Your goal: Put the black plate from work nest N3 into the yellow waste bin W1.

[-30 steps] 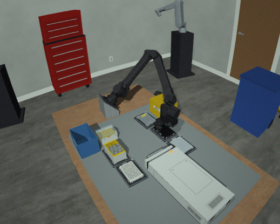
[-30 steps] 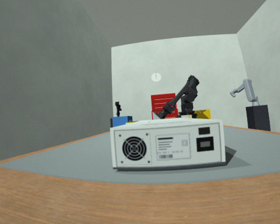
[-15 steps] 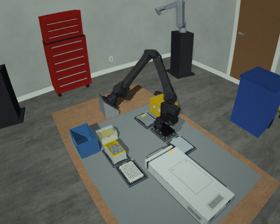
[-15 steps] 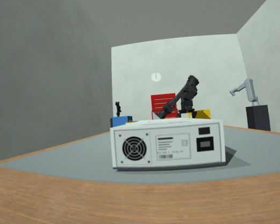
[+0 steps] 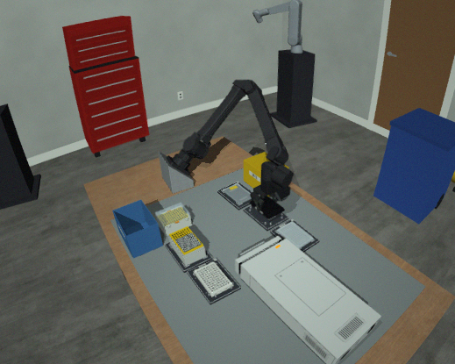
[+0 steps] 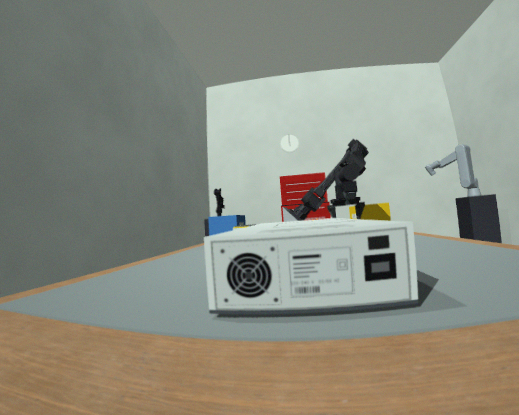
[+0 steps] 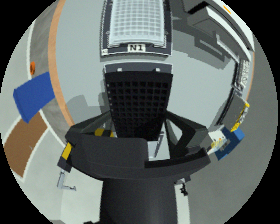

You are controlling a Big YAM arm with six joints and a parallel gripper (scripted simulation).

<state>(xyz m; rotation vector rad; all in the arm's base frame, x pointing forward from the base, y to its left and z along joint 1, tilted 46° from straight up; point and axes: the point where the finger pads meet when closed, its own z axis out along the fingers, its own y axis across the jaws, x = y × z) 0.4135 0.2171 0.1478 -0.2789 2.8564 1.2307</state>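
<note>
Right now the yellow waste bin is 200 mm behind my hand, 110 mm to the left of it and 20 mm below it. Also, from my hand: white well plate: 230 mm ahead, 340 mm to the right, 40 mm below; then black plate: right at my hand; then large white instrument: 400 mm ahead, 120 mm to the right, 20 mm below.
</note>
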